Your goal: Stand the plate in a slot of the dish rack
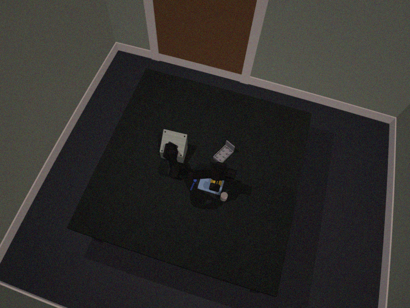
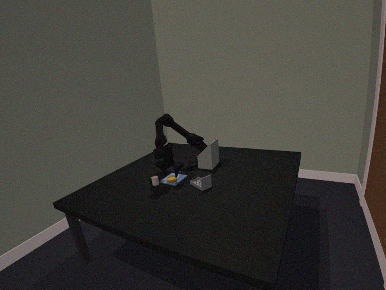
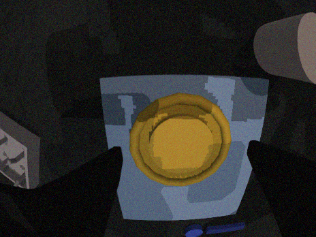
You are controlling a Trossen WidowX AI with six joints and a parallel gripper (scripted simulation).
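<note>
My gripper tip is now 2 cm above the yellow plate. The rest, counted from my gripper tip: light blue mat (3 cm below, 3 cm behind, 1 cm to the right); then white cup (8 cm ahead, 7 cm to the right, 1 cm below); then grey dish rack (21 cm to the left, 4 cm behind, 1 cm below).
</note>
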